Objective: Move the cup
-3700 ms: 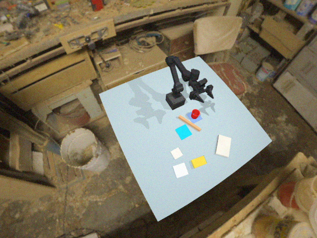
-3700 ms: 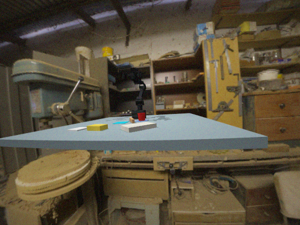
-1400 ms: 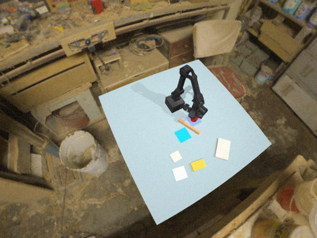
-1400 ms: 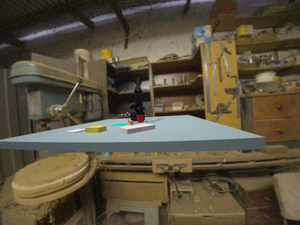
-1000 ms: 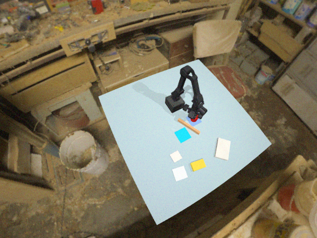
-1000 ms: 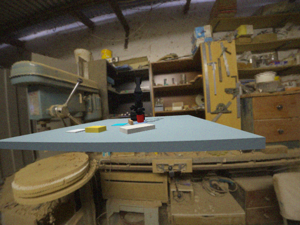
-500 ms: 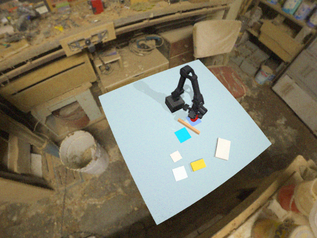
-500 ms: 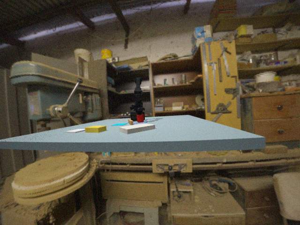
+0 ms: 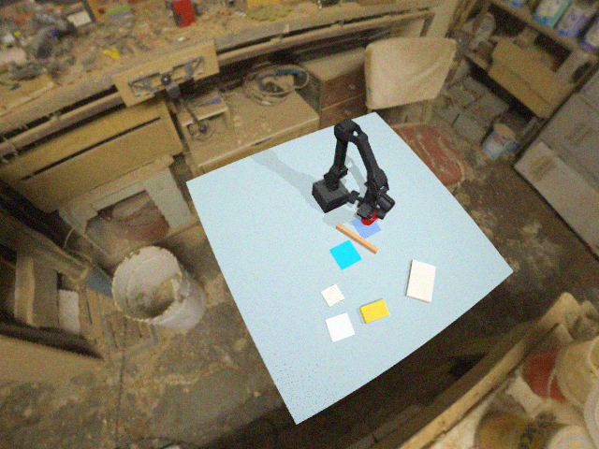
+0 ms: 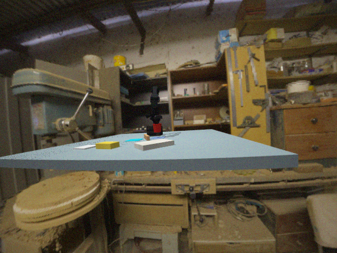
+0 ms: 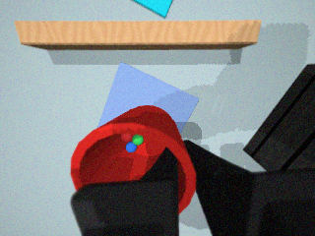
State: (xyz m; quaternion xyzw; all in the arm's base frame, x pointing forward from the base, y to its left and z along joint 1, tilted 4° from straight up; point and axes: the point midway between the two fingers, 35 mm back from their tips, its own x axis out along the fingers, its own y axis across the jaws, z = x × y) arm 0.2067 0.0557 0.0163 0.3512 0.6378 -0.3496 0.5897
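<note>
Now: gripper tip 110 mm short of the cyan pad, 160 mm to the left of it and 90 mm above it. The rest, counted from my gripper tip: wooden bar (70 mm ahead, 70 mm to the right, 80 mm below); then pale blue pad (30 mm ahead, 20 mm to the left, 90 mm below); then red cup (30 mm ahead, 10 mm to the left).
</note>
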